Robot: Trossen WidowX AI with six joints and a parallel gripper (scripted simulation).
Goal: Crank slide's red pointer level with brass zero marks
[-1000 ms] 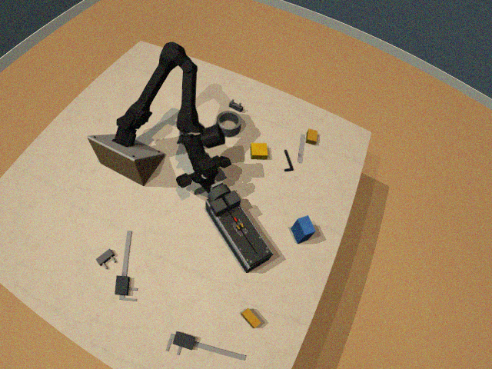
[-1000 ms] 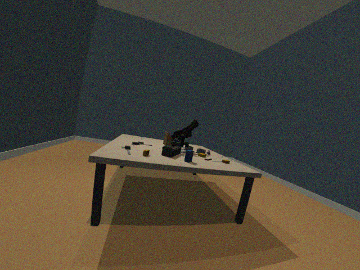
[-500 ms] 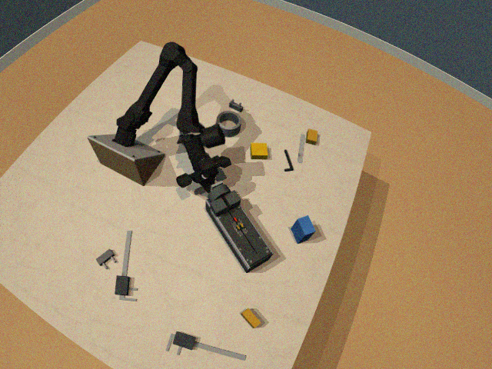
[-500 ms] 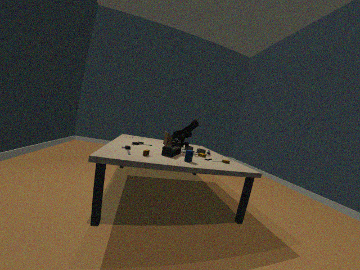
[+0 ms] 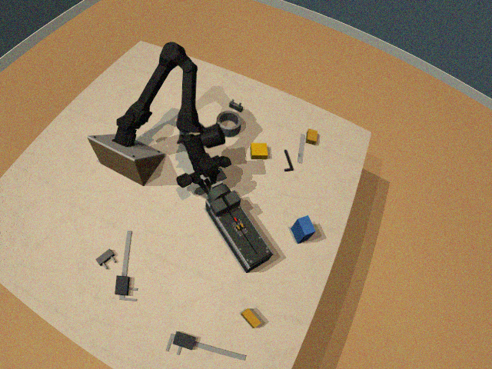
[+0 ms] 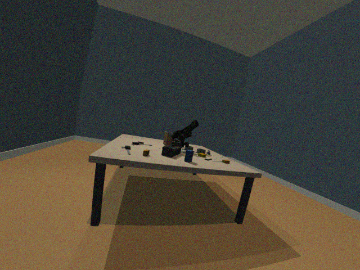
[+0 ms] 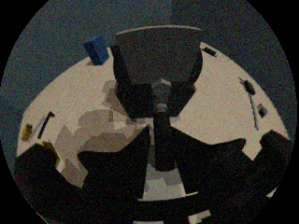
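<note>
Now: gripper tip 3 cm below the crank handle, 1 cm to the right of it and 1 cm past it. The rest, counted from my gripper tip: yellow block: 25 cm to the left, 9 cm ahead, 2 cm below; red pointer: 11 cm ahead, 8 cm to the right, 5 cm above; black hex key: 24 cm to the left, 21 cm ahead, 3 cm below.
</note>
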